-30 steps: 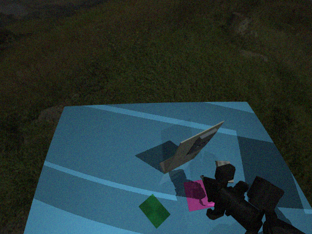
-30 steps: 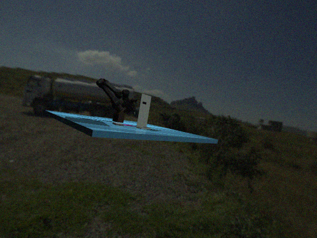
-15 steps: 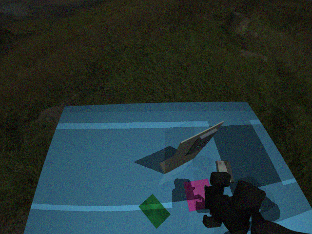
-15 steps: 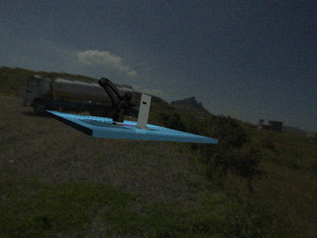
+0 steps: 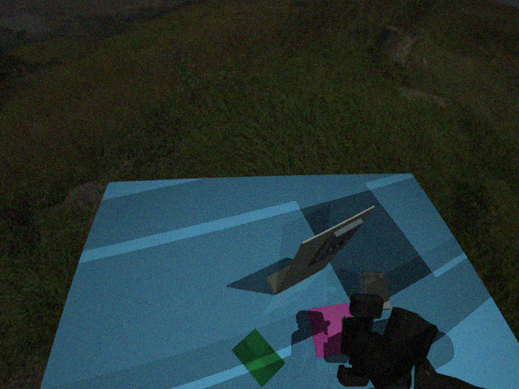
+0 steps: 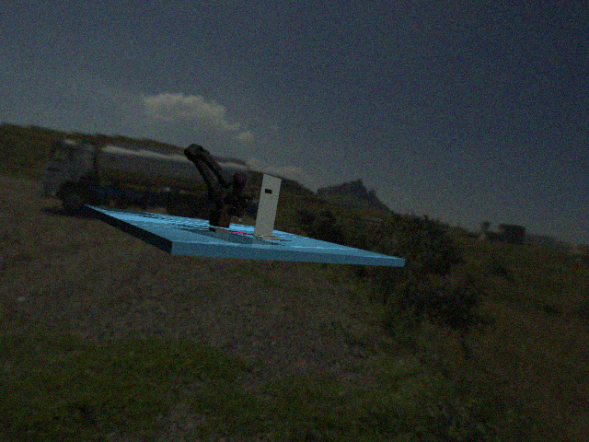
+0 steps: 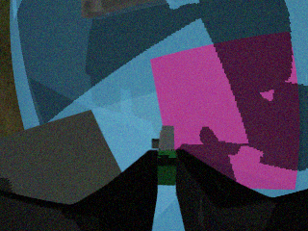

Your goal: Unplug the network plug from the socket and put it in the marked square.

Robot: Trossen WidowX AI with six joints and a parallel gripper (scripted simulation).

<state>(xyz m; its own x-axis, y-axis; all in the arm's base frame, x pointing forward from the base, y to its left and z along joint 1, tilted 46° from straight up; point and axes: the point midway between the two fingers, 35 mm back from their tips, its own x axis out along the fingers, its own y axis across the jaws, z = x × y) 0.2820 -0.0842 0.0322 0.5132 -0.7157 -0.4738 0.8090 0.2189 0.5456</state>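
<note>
Now: the magenta square 1 cm behind my gripper tip and 7 cm below it. The rest, counted from my gripper tip: network plug: right at my gripper tip; upright panel: 15 cm ahead, 4 cm to the left, 7 cm above.
</note>
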